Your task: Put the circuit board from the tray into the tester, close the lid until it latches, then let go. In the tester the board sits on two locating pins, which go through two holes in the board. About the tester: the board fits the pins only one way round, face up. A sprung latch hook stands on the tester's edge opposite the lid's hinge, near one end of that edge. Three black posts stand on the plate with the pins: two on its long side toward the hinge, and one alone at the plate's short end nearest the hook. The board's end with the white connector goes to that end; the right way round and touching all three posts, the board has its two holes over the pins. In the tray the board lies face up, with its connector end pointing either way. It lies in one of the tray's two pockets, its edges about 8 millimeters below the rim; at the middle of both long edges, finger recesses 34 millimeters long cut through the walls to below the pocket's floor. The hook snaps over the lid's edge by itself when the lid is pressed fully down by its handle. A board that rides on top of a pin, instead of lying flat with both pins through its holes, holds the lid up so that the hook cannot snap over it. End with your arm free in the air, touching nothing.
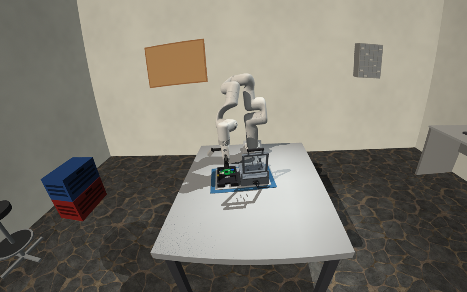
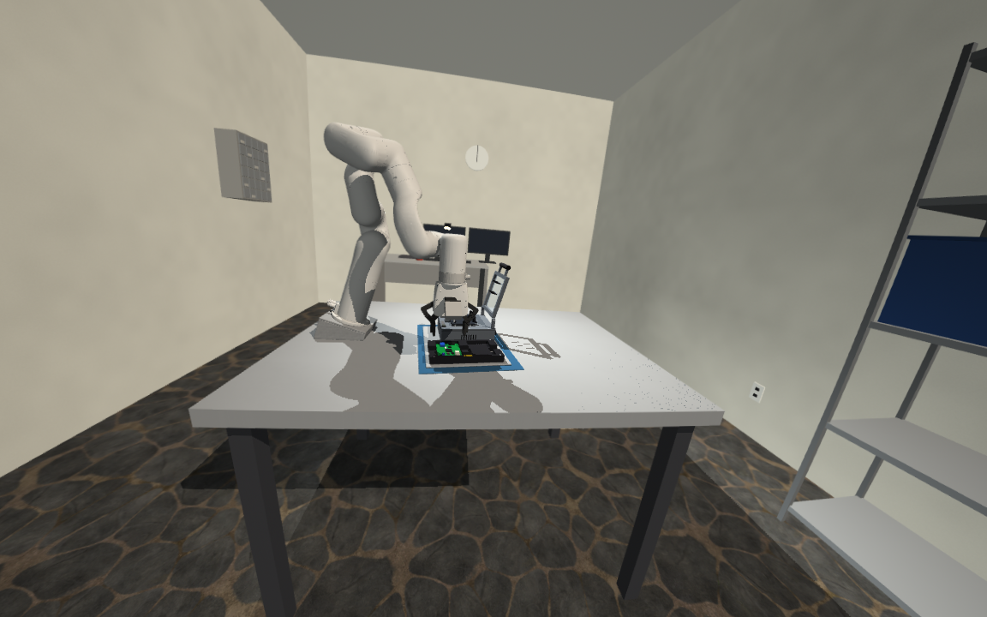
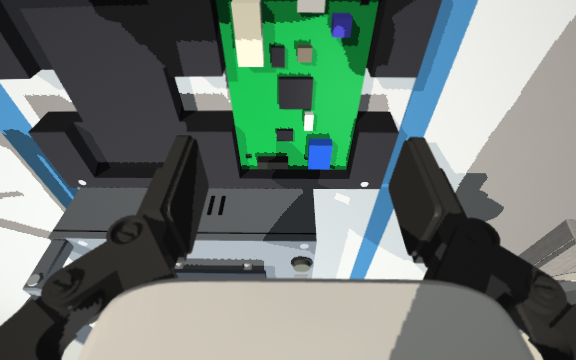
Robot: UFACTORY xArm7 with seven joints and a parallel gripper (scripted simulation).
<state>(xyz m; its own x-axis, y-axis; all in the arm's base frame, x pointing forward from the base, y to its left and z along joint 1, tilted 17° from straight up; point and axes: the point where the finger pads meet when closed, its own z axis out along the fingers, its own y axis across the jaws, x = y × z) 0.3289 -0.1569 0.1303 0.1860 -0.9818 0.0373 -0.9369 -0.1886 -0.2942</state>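
My gripper is now 60 mm above the green circuit board. Also, from my hand: lid (200 mm to the left, 150 mm ahead, 100 mm above); then tester plate (180 mm to the left, 30 mm ahead, 10 mm below); then black latch hook (220 mm to the left, 40 mm behind, 10 mm above).
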